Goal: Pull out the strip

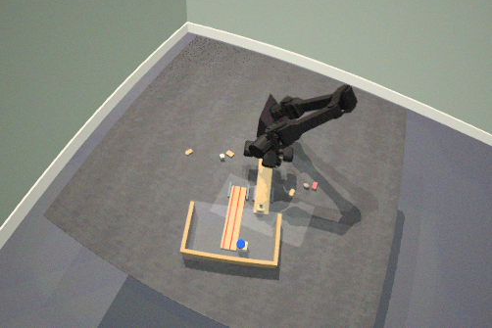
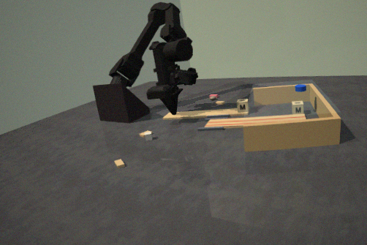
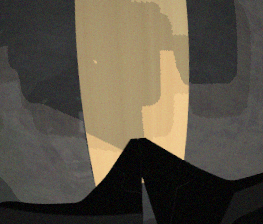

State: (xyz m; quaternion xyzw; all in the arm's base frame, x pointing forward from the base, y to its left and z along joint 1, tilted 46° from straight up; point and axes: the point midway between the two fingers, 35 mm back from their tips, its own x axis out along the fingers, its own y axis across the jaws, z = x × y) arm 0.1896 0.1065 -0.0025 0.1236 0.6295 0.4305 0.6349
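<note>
Now: gripper tip 9 cm short of the wooden strip and 4 cm to the right of it. The rest, counted from my gripper tip: blue disc (36 cm ahead, 10 cm to the left, 6 cm above).
</note>
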